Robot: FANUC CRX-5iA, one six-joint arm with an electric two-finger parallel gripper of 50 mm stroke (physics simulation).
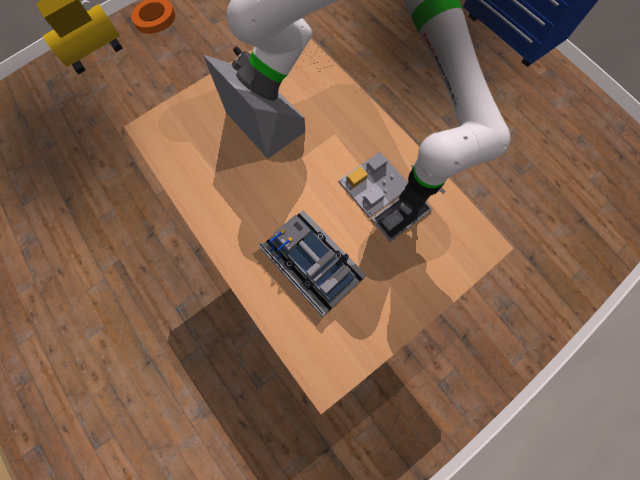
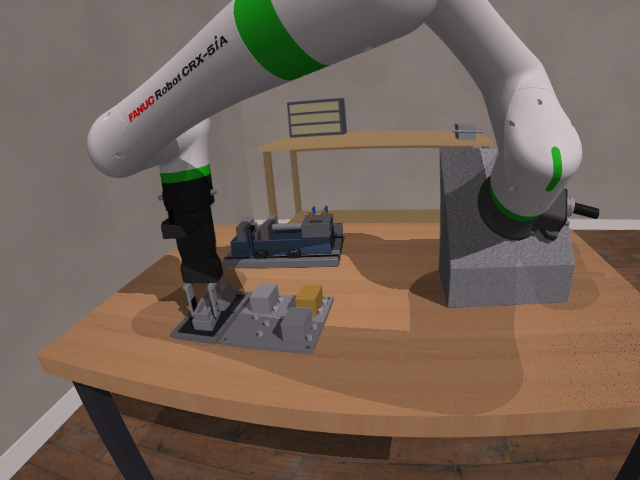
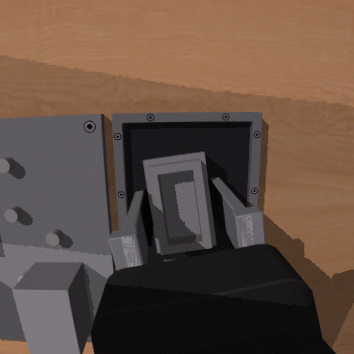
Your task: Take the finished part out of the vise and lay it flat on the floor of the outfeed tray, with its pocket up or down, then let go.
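Frame: origin at the arm's base, x left, y back, z up, level; millimetres.
Seen in the pictures: gripper, fingertip midpoint: (image 1: pixel 410 203) (image 2: pixel 206 314) (image 3: pixel 179 199); arm's base at its link origin: (image 1: pixel 256 86) (image 2: pixel 511 205).
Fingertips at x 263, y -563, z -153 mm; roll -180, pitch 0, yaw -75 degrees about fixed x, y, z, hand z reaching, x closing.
Observation:
Offsets run from my fingertips to a thing's top centre.
The finished part @[dx -1, dy +0, dz +23 mm] (image 1: pixel 392 219) (image 2: pixel 204 319) (image 3: pixel 203 200) is a grey rectangular block with its pocket facing up. My gripper (image 2: pixel 204 311) (image 3: pixel 179 199) is shut on it, one finger along each long side. The part is low inside the outline of the black-floored outfeed tray (image 1: pixel 381 230) (image 2: pixel 193 336) (image 3: pixel 187 117), turned slightly against the tray's walls. It looks about level; whether its underside touches the tray floor is hidden. The blue and grey vise @[dx -383, dy +0, dz +71 mm] (image 1: pixel 310 253) (image 2: pixel 289 244) stands apart from the tray, with no part visible between its jaws.
A grey plate with pegs @[dx -55, dy +131, dz -20 mm] (image 2: pixel 248 330) (image 3: pixel 50 140) lies right beside the tray. It carries a yellow block @[dx -104, dy +174, dz +16 mm] (image 1: pixel 356 176) (image 2: pixel 309 298) and grey blocks @[dx -15, dy +184, dz +16 mm] (image 1: pixel 376 164) (image 2: pixel 296 324) (image 3: pixel 47 305). A grey pedestal (image 1: pixel 263 124) (image 2: pixel 506 281) carries the arm's base.

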